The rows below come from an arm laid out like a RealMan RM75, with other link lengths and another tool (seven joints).
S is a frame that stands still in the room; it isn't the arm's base.
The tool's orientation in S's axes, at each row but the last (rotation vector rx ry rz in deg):
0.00 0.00 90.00
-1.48 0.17 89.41
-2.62 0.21 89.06
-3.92 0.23 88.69
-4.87 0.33 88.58
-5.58 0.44 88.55
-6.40 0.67 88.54
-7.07 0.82 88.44
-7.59 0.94 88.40
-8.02 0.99 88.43
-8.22 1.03 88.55
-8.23 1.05 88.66
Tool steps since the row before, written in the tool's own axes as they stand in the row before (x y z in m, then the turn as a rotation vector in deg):
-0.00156 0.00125 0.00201 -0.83 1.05 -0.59
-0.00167 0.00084 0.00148 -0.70 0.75 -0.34
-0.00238 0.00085 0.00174 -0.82 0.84 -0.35
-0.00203 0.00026 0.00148 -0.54 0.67 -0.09
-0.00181 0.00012 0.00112 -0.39 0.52 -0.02
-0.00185 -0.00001 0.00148 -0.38 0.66 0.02
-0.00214 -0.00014 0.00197 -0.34 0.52 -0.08
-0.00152 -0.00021 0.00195 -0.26 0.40 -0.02
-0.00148 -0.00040 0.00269 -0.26 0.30 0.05
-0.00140 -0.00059 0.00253 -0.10 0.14 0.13
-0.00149 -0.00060 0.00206 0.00 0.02 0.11
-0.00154 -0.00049 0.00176 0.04 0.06 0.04
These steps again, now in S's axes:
-0.00125 -0.00156 0.00201 -1.05 -0.83 -0.59
-0.00088 -0.00163 0.00150 -0.75 -0.70 -0.34
-0.00094 -0.00231 0.00179 -0.84 -0.82 -0.35
-0.00037 -0.00195 0.00156 -0.68 -0.53 -0.09
-0.00022 -0.00174 0.00121 -0.53 -0.38 -0.02
-0.00012 -0.00175 0.00160 -0.67 -0.36 0.01
-0.00004 -0.00198 0.00214 -0.52 -0.33 -0.09
0.00003 -0.00135 0.00208 -0.40 -0.25 -0.03
0.00016 -0.00122 0.00284 -0.31 -0.25 0.05
0.00035 -0.00115 0.00270 -0.15 -0.08 0.13
0.00040 -0.00128 0.00224 -0.03 0.01 0.11
0.00031 -0.00136 0.00194 -0.06 0.04 0.03

